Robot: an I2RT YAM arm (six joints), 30 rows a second.
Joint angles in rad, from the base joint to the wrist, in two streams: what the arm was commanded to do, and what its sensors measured. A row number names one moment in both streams.
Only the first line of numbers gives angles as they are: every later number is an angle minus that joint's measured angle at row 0.
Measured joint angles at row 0:
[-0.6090, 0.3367, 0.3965, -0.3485, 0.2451, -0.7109]
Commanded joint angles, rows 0 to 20:
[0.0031, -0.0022, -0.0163, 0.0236, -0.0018, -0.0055]
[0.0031, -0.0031, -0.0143, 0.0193, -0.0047, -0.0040]
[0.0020, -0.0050, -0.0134, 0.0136, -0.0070, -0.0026]
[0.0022, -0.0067, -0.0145, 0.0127, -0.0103, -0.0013]
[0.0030, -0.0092, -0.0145, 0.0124, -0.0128, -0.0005]
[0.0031, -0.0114, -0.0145, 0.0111, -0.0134, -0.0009]
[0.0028, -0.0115, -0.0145, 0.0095, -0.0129, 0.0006]
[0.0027, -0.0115, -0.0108, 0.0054, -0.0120, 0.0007]
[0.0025, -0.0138, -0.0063, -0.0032, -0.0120, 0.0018]
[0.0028, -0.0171, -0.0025, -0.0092, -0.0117, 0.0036]
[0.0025, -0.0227, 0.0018, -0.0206, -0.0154, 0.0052]
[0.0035, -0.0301, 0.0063, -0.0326, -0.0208, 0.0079]
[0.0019, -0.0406, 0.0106, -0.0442, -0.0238, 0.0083]
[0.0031, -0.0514, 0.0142, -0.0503, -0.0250, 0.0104]
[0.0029, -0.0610, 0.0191, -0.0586, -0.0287, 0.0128]
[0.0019, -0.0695, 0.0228, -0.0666, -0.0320, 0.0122]
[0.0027, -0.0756, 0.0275, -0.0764, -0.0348, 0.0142]
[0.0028, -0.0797, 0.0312, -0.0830, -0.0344, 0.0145]
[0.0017, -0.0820, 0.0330, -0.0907, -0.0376, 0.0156]
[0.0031, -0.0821, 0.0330, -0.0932, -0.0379, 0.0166]
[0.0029, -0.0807, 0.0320, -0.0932, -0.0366, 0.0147]
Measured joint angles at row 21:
[0.0000, -0.0744, 0.0050, -0.0717, -0.0240, -0.0027]
